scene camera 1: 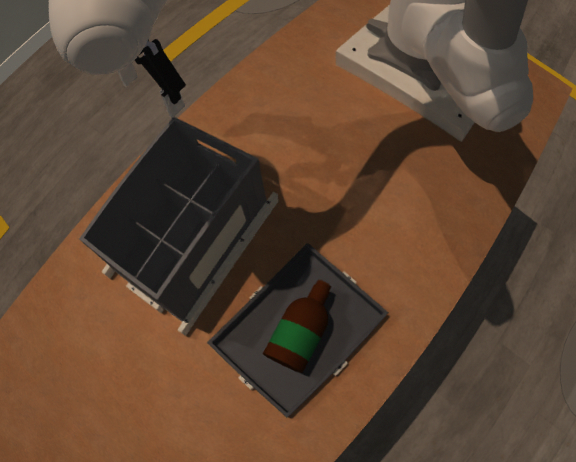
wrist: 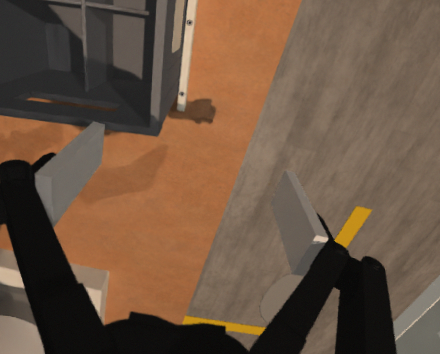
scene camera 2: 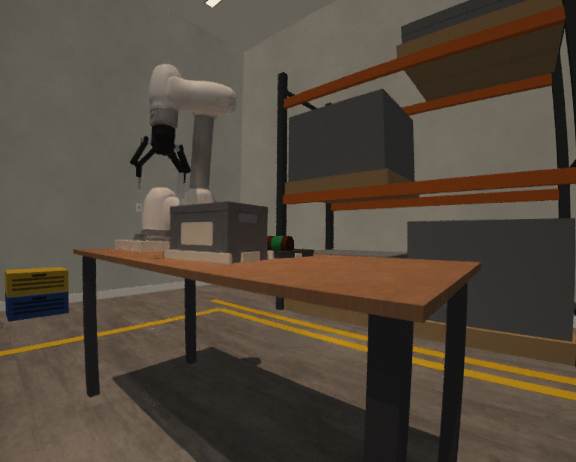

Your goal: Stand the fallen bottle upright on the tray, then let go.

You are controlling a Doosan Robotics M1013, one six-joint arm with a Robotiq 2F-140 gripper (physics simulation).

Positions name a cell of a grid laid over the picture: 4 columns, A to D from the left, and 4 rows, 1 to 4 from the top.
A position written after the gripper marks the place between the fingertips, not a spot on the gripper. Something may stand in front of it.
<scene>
In view: the gripper (scene camera 1: B1).
The gripper shows as well in the wrist view (wrist: B2) and in scene camera 2 (scene camera 2: B2).
</scene>
